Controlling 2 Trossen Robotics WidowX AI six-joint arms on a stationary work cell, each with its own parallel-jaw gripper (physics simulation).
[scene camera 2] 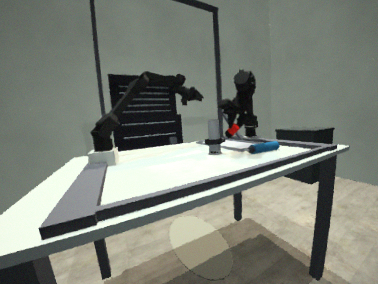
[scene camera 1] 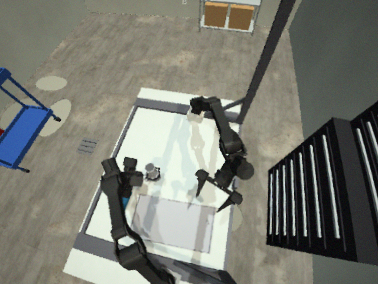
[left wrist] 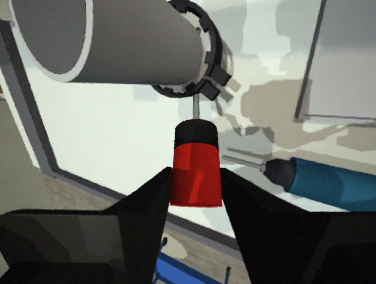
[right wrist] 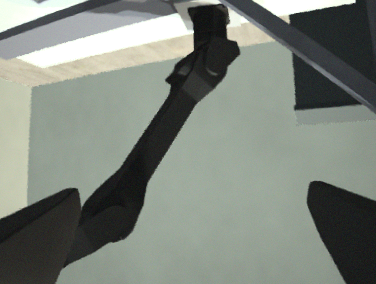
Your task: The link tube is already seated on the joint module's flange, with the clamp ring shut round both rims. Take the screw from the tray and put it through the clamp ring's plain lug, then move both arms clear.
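Frame: origin at the left arm's base, x ahead, y down, z left, level; millimetres.
Seen in the pictures: left gripper, fingertip midpoint: (scene camera 2: 232, 129) (left wrist: 195, 172); right gripper, fingertip midpoint: (scene camera 2: 202, 99) (scene camera 1: 206, 204) (right wrist: 195, 196); left arm's base, link origin: (scene camera 2: 250, 136) (scene camera 1: 167, 282) (right wrist: 209, 15); right arm's base, link origin: (scene camera 2: 103, 150) (scene camera 1: 196, 110).
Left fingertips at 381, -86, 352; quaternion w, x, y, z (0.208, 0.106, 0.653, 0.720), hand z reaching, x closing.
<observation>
Offsets run from my left fingertips to a thing's top centre, as dx, dy, dz. "spot": to the spot under its first point.
The grey link tube @[+53, -50, -77] (scene camera 1: 151, 168) (scene camera 2: 213, 129) (left wrist: 135, 45) stands upright on the joint module @[+52, +47, -75] (scene camera 2: 214, 149). The black clamp ring @[+49, +39, -76] (scene camera 2: 215, 142) (left wrist: 216, 47) circles the joint, its two lugs @[spot: +26, +107, -56] (left wrist: 216, 84) facing the lower right in the left wrist view. My left gripper (scene camera 1: 131, 171) (left wrist: 195, 172) is shut on the red-headed screw @[+10, -28, -17] (scene camera 2: 233, 130) (left wrist: 196, 172), holding it above the table. Its grey shank points at the ring beside the lugs; its tip's contact is unclear. My right gripper (scene camera 1: 208, 202) (right wrist: 195, 196) is open and empty, away from the ring.
A blue-handled driver @[spot: -142, +77, +0] (scene camera 1: 125, 202) (scene camera 2: 264, 147) (left wrist: 330, 183) lies on the table near the joint module. A grey rectangular panel @[-135, +96, -267] (scene camera 1: 174, 225) (left wrist: 345, 60) lies beside them. Dark raised rails (scene camera 1: 162, 110) (scene camera 2: 200, 186) edge the white table. A frame post (scene camera 2: 218, 65) stands at the table.
</observation>
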